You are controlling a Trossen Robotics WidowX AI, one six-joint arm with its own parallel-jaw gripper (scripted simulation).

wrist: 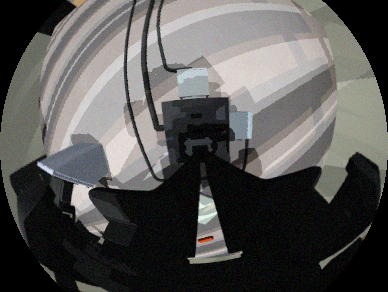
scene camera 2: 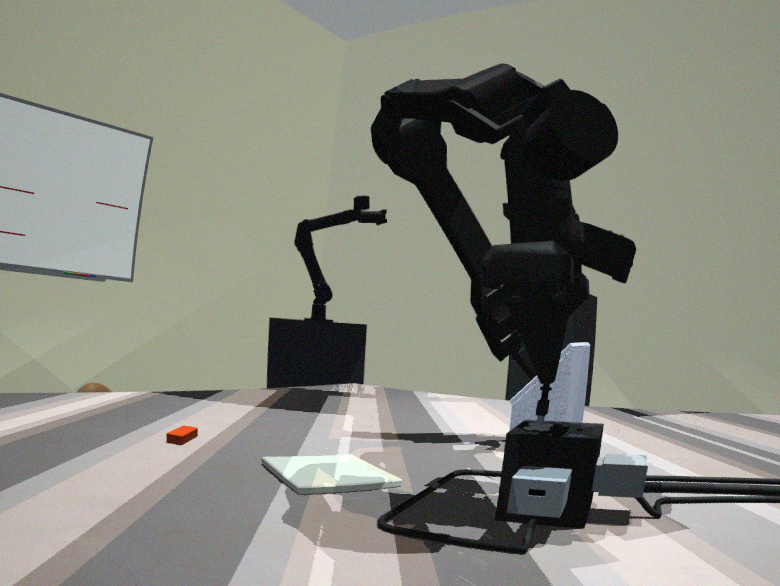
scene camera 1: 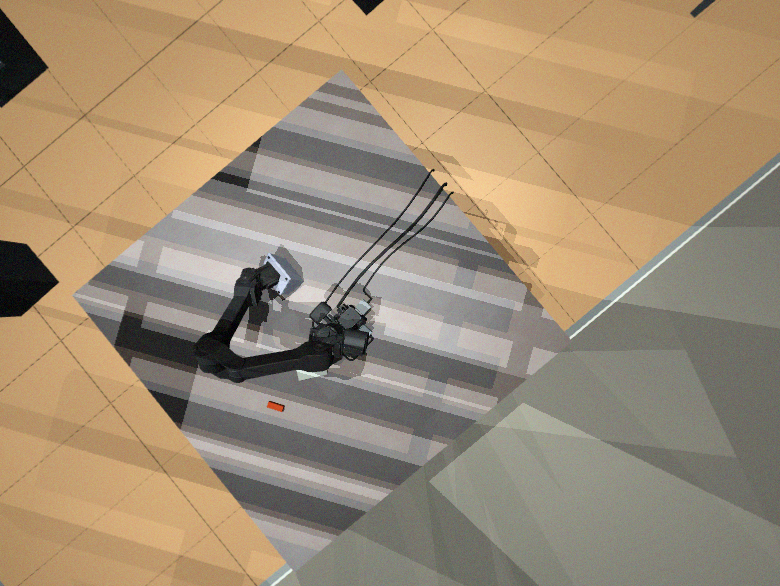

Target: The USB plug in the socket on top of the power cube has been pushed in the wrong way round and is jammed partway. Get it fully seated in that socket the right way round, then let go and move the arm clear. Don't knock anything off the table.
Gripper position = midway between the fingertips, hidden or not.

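My gripper (scene camera 2: 547, 383), (wrist: 201, 156), (scene camera 1: 344, 325) is holding a USB plug. There's a pale flat pad (scene camera 2: 305, 475) here too.
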